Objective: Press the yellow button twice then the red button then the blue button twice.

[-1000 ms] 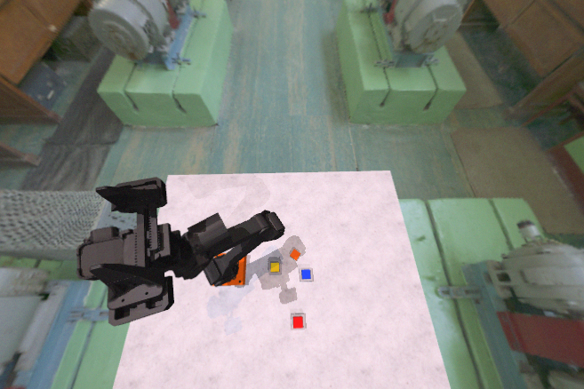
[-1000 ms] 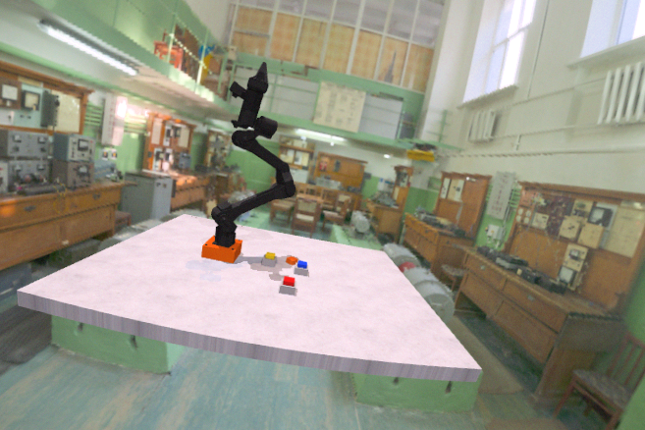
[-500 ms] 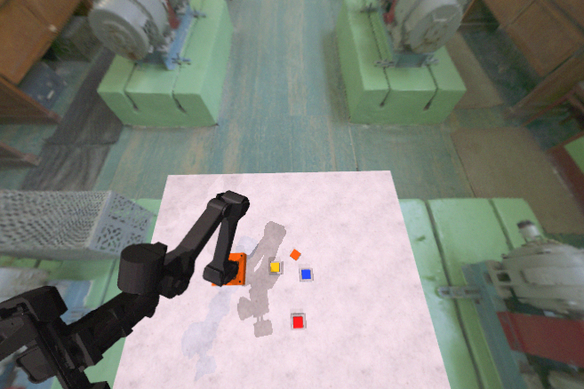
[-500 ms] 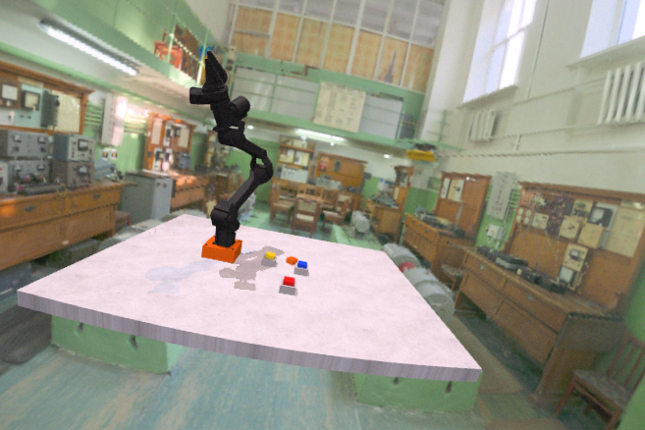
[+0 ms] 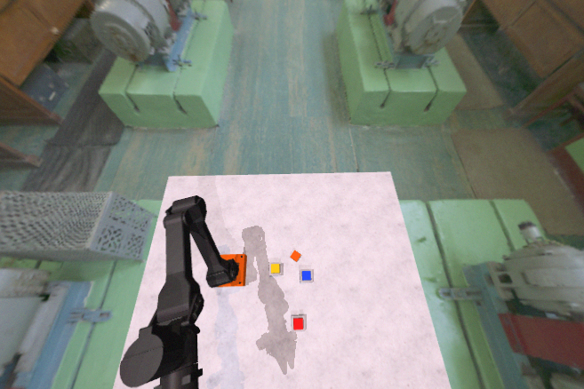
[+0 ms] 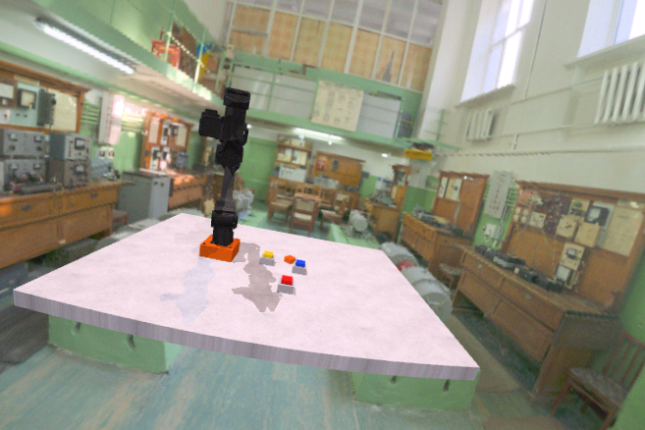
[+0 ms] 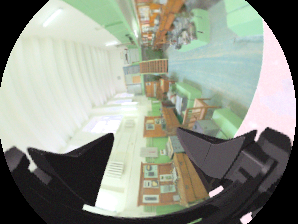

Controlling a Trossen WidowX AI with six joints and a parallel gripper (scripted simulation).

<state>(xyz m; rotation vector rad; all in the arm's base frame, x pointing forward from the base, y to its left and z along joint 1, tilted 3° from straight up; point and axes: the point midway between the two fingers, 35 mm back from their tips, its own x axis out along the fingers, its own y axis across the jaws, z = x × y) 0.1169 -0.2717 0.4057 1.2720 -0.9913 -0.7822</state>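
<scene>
The yellow button is 50 mm ahead of my gripper tip, 360 mm to the left of it and 410 mm below it. The rest, counted from my gripper tip: orange block (120 mm ahead, 420 mm to the left, 430 mm below); blue button (170 mm ahead, 350 mm to the left, 410 mm below); red button (160 mm ahead, 190 mm to the left, 410 mm below).
</scene>
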